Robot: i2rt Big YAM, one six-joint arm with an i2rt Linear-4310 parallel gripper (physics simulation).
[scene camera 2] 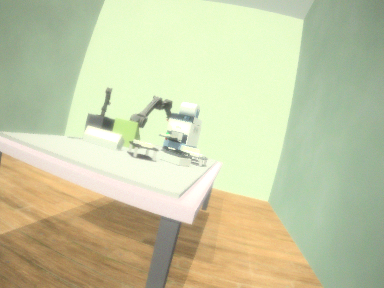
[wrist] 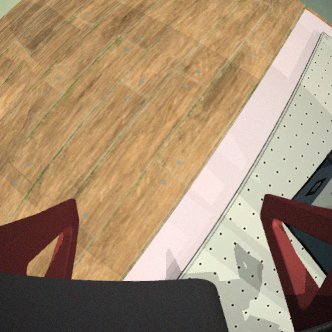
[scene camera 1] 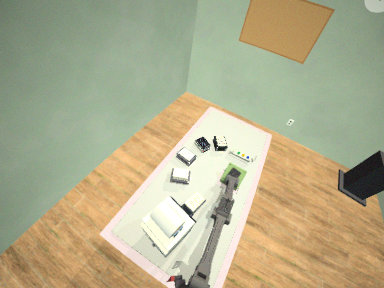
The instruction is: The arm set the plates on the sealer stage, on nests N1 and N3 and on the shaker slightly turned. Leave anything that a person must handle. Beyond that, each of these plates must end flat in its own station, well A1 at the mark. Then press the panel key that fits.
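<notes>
My gripper (scene camera 1: 172, 279) (wrist: 172, 208) is open and empty, past the sealer at the table's near end in scene view 1; the sealer hides it in scene view 2. The white sealer (scene camera 1: 167, 225) (scene camera 2: 194, 131) has a light plate (scene camera 1: 195, 202) on its stage. Light-topped plates (scene camera 1: 186, 154) (scene camera 1: 180, 174) sit on two stands along the left side. A dark plate (scene camera 1: 202, 143) and a black unit with a light top (scene camera 1: 220, 143) stand farther up. The key panel (scene camera 1: 242, 156) has green, yellow and blue keys. Nest labels, A1 marks and slight turns are too small to tell.
My arm rises from the green base plate (scene camera 1: 242, 170) and reaches along the right side, beside the sealer. The pale pink table edge (wrist: 210, 185) runs under the gripper, with wood floor beyond. A black pedestal (scene camera 1: 365, 177) stands off the table to the right.
</notes>
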